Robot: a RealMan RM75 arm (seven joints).
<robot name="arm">
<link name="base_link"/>
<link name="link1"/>
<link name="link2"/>
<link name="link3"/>
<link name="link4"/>
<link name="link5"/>
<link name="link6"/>
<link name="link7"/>
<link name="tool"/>
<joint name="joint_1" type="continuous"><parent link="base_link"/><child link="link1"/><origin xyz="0 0 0.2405"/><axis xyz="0 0 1"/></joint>
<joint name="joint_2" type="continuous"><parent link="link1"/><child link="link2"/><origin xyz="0 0 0"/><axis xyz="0 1 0"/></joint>
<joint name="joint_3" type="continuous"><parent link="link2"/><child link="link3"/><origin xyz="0 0 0.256"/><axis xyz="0 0 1"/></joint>
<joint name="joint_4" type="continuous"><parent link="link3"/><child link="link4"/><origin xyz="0 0 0"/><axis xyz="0 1 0"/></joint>
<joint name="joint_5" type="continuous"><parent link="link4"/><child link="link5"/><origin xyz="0 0 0.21"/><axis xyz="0 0 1"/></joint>
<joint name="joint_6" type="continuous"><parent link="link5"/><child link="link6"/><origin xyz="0 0 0"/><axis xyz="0 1 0"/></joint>
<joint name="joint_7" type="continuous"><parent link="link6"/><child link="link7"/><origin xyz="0 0 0.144"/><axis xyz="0 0 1"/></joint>
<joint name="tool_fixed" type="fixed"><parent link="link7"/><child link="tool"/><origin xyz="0 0 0"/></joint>
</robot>
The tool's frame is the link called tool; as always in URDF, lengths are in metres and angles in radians. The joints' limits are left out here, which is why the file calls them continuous.
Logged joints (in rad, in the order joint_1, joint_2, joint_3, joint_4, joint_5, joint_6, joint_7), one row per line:
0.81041, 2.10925, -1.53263, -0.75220, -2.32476, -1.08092, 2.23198
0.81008, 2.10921, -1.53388, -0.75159, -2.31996, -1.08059, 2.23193
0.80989, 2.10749, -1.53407, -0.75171, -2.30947, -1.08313, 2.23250
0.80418, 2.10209, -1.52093, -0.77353, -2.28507, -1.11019, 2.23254
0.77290, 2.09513, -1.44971, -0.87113, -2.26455, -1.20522, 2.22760
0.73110, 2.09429, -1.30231, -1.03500, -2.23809, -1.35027, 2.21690
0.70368, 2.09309, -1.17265, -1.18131, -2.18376, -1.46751, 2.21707
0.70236, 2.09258, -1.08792, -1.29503, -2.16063, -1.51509, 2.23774
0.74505, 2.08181, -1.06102, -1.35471, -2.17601, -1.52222, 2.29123
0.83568, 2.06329, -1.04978, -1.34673, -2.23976, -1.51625, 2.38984
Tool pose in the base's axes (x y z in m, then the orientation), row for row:
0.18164, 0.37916, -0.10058, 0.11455, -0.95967, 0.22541, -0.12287
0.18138, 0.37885, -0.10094, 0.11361, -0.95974, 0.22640, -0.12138
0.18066, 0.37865, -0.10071, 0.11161, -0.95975, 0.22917, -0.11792
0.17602, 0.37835, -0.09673, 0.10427, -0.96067, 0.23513, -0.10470
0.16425, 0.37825, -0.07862, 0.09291, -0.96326, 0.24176, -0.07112
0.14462, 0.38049, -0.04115, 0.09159, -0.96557, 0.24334, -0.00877
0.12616, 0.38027, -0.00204, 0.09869, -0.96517, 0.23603, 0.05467
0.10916, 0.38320, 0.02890, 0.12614, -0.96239, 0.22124, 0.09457
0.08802, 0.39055, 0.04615, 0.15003, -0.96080, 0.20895, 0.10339
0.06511, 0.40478, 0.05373, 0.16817, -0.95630, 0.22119, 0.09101
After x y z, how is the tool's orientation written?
As a quaternion, w x y z.
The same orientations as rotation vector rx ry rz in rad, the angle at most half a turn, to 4 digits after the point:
-2.8131, 0.6607, -0.3602
-2.8148, 0.6640, -0.3560
-2.8181, 0.6729, -0.3462
-2.8328, 0.6933, -0.3087
-2.8593, 0.7176, -0.2111
-2.8684, 0.7229, -0.0261
-2.8553, 0.6983, 0.1617
-2.8024, 0.6442, 0.2754
-2.7603, 0.6003, 0.2970
-2.7199, 0.6291, 0.2588

